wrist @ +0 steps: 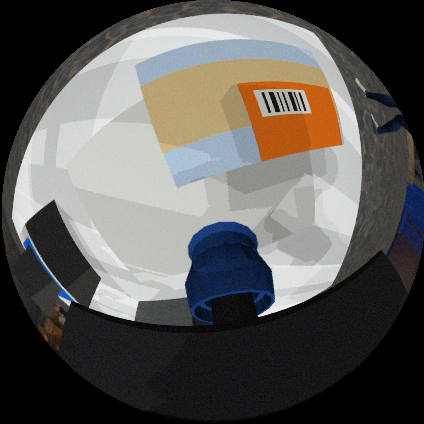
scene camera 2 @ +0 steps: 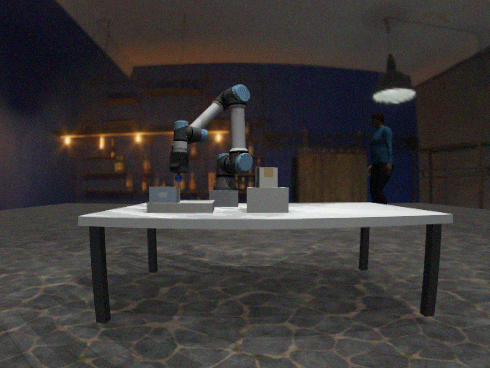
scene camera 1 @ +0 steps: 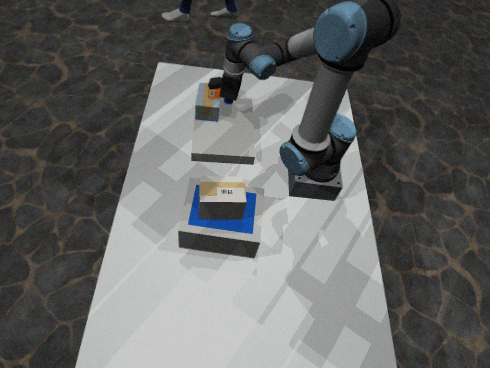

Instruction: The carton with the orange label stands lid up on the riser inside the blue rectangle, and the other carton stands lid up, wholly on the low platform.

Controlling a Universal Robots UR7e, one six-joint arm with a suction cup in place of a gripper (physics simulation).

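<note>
The light blue carton (scene camera 1: 207, 111) (scene camera 2: 164, 194) (wrist: 190, 107) with tan tape and an orange label (wrist: 300, 132) stands label up at the far end of the low platform (scene camera 1: 225, 140) (scene camera 2: 200, 206) (wrist: 115, 170). The other carton (scene camera 1: 222, 209) (scene camera 2: 266, 177) stands on the riser (scene camera 1: 220, 242) (scene camera 2: 267, 201), over the blue rectangle (scene camera 1: 250, 217). Its top shows tan and a white barcode label. My suction cup (scene camera 1: 228, 101) (scene camera 2: 178, 178) (wrist: 223, 235) holds nothing. It hangs beside the blue carton, slightly above its top level, apart from it. The blue carton's far base edge is hidden.
The arm's base (scene camera 1: 315, 187) (scene camera 2: 223, 198) stands on the table (scene camera 1: 175, 300) (scene camera 2: 350, 220), to the right of the platform and riser in scene camera 1. A person (scene camera 2: 381, 150) stands beyond the table; a person's feet (scene camera 1: 176, 16) show past the table's far edge.
</note>
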